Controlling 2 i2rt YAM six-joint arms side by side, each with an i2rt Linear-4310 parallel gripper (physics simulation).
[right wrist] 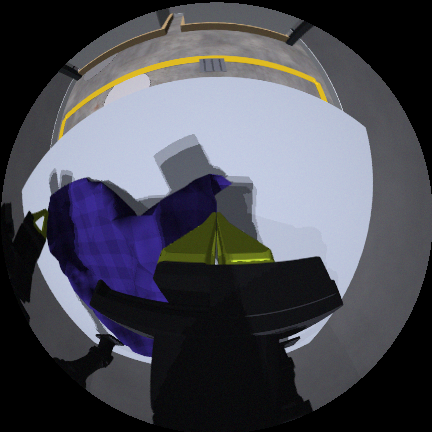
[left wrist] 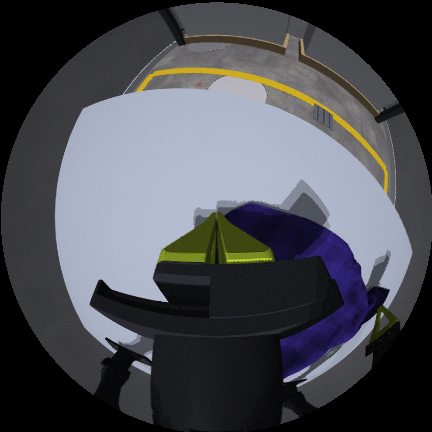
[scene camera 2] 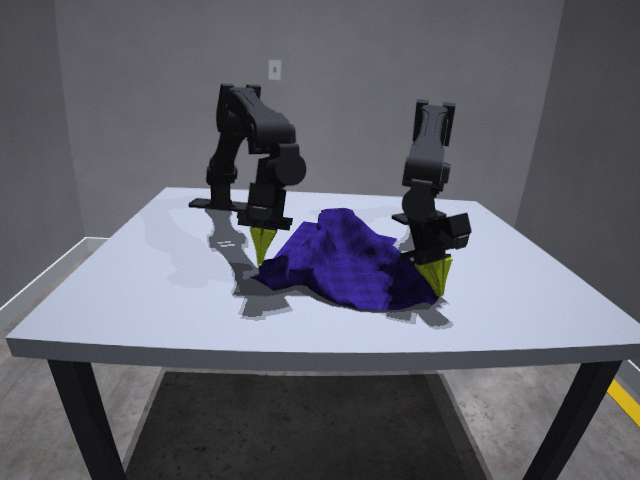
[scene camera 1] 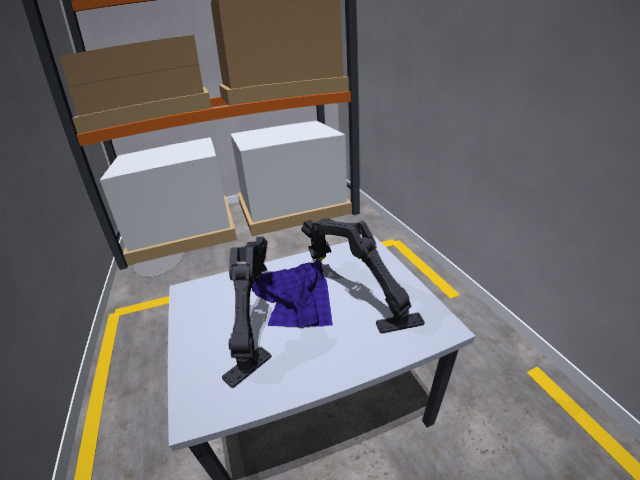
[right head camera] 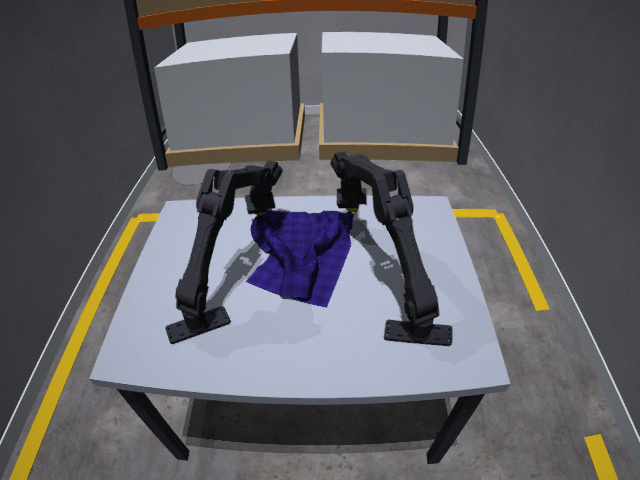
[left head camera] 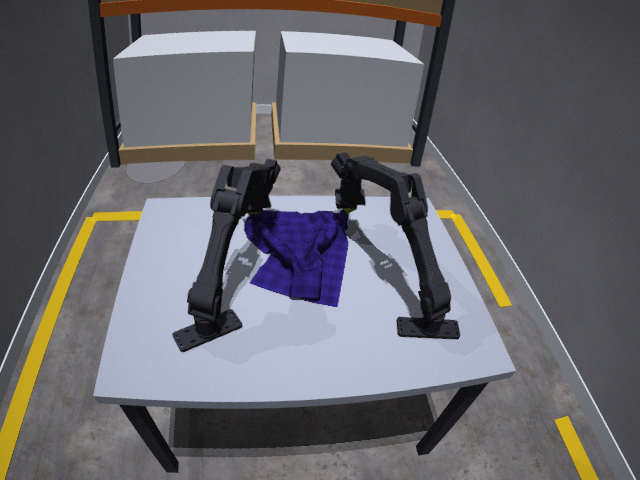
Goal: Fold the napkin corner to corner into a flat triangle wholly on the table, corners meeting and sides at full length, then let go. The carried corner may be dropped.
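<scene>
The purple checked napkin (left head camera: pixel 299 237) (right head camera: pixel 302 232) (scene camera 1: pixel 297 289) (scene camera 2: pixel 346 268) (left wrist: pixel 335 255) (right wrist: pixel 130 240) lies rumpled on the table (left head camera: pixel 330 372) (scene camera 2: pixel 155 330). Its upper layer bulges and wrinkles over a flatter layer, whose corners show at the front in the left head camera. My left gripper (scene camera 2: pixel 439 295) (left wrist: pixel 216 217) is shut on the napkin's far left part, low over the table. My right gripper (scene camera 2: pixel 260 265) (right wrist: pixel 215 218) is shut on its far right part, with a small flap beyond the tips. The pinched cloth is partly hidden by the fingers.
Both arm bases (left head camera: pixel 206 330) (left head camera: pixel 428 328) are bolted to the table on either side of the napkin's front. A rack (left head camera: pixel 105 87) with two large grey boxes (left head camera: pixel 186 98) (left head camera: pixel 351 98) stands beyond the table's far edge.
</scene>
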